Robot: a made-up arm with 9 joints. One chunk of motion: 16 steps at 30 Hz.
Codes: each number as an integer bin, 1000 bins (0 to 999) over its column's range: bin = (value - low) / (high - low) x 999, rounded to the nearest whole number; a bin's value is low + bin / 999 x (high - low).
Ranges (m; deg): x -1.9..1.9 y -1.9..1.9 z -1.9..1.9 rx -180..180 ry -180..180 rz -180..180
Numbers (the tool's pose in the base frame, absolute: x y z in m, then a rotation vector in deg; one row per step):
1: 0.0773 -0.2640 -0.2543 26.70 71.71 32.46
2: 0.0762 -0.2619 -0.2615 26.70 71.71 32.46
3: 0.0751 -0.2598 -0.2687 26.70 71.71 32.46
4: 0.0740 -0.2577 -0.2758 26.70 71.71 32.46
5: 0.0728 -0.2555 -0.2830 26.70 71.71 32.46
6: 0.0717 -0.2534 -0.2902 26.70 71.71 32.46
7: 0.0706 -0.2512 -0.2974 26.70 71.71 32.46
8: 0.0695 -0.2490 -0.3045 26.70 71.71 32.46
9: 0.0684 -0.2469 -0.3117 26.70 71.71 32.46
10: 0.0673 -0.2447 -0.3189 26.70 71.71 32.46
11: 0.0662 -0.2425 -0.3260 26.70 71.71 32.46
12: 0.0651 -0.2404 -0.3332 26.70 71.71 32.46
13: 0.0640 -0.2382 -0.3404 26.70 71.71 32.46
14: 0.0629 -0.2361 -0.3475 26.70 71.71 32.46
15: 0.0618 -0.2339 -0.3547 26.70 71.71 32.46
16: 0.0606 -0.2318 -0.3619 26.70 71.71 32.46
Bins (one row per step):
1: 520 430 433 574 698 590
2: 520 431 431 574 698 590
3: 519 431 429 574 698 590
4: 519 432 427 574 698 590
5: 519 432 425 574 698 590
6: 518 433 423 574 698 590
7: 518 433 421 574 698 590
8: 518 434 419 574 698 590
9: 517 435 418 574 698 590
10: 517 435 416 574 698 590
11: 517 436 414 574 698 590
12: 517 436 412 574 698 590
13: 516 437 410 574 698 590
14: 516 437 408 574 698 590
15: 516 438 406 574 698 590
16: 515 439 404 574 698 590

